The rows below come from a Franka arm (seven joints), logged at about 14 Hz.
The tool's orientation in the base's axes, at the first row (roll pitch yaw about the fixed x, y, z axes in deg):
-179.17 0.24 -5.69
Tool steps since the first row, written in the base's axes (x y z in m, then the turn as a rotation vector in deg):
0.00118 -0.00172 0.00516 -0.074 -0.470 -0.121
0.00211 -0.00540 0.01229 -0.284 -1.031 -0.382
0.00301 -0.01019 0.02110 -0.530 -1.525 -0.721
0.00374 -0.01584 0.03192 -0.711 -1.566 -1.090
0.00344 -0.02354 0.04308 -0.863 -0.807 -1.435
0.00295 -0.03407 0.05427 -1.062 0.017 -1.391
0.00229 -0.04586 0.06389 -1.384 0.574 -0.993
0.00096 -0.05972 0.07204 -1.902 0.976 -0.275
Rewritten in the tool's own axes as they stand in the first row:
0.00132 0.00152 -0.00519 -0.027 0.477 0.114
0.00258 0.00499 -0.01237 -0.179 1.060 0.367
0.00392 0.00953 -0.02126 -0.373 1.580 0.700
0.00516 0.01493 -0.03216 -0.548 1.644 1.069
0.00558 0.02246 -0.04343 -0.773 0.909 1.425
0.00609 0.03282 -0.05478 -1.053 0.109 1.394
0.00656 0.04448 -0.06457 -1.430 -0.419 1.005
0.00657 0.05828 -0.07292 -1.988 -0.778 0.295

